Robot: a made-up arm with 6 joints. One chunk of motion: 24 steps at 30 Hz.
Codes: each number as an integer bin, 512 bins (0 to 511) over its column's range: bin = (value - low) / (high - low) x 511, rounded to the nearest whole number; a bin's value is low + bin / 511 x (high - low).
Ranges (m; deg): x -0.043..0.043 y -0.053..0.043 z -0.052..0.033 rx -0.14..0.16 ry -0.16..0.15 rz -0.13..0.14
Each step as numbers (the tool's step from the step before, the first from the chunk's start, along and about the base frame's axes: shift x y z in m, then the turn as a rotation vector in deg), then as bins.
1 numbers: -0.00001 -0.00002 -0.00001 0.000 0.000 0.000
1 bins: 255 282 313 238 264 246
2 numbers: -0.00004 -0.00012 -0.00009 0.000 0.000 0.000
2 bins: 255 281 312 238 264 246
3 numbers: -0.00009 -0.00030 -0.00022 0.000 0.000 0.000
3 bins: 255 281 311 238 264 246
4 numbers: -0.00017 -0.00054 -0.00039 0.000 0.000 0.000
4 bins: 254 279 310 238 264 246
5 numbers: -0.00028 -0.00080 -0.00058 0.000 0.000 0.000
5 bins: 254 278 309 238 264 246
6 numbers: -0.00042 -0.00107 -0.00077 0.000 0.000 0.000
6 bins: 253 276 308 238 264 246
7 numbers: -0.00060 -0.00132 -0.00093 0.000 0.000 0.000
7 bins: 252 275 307 238 264 246
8 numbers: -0.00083 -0.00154 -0.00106 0.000 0.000 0.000
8 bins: 251 274 306 238 264 246
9 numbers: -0.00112 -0.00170 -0.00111 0.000 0.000 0.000
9 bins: 249 273 306 238 264 246
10 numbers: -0.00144 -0.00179 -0.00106 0.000 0.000 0.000
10 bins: 247 273 306 238 264 246
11 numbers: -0.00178 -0.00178 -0.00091 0.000 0.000 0.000
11 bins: 245 273 307 238 264 246
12 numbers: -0.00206 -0.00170 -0.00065 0.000 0.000 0.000
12 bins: 243 273 309 238 264 246
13 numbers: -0.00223 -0.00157 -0.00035 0.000 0.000 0.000
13 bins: 242 274 311 238 264 246
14 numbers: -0.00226 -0.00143 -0.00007 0.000 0.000 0.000
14 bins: 242 275 312 238 264 246
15 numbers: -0.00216 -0.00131 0.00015 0.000 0.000 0.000
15 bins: 243 275 314 238 264 246
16 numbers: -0.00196 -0.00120 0.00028 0.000 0.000 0.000
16 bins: 244 276 314 238 264 246
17 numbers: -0.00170 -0.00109 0.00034 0.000 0.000 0.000
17 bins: 245 276 315 238 264 246
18 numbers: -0.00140 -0.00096 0.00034 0.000 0.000 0.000
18 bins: 247 277 315 238 264 246
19 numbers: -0.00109 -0.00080 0.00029 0.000 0.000 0.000
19 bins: 249 278 314 238 264 246
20 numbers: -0.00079 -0.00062 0.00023 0.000 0.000 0.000
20 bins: 251 279 314 238 264 246
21 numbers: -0.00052 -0.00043 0.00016 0.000 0.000 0.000
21 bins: 252 280 314 238 264 246
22 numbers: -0.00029 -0.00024 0.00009 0.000 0.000 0.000
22 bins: 254 281 313 238 264 246
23 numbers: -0.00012 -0.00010 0.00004 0.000 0.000 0.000
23 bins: 255 282 313 238 264 246
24 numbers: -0.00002 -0.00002 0.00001 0.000 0.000 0.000
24 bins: 255 282 313 238 264 246
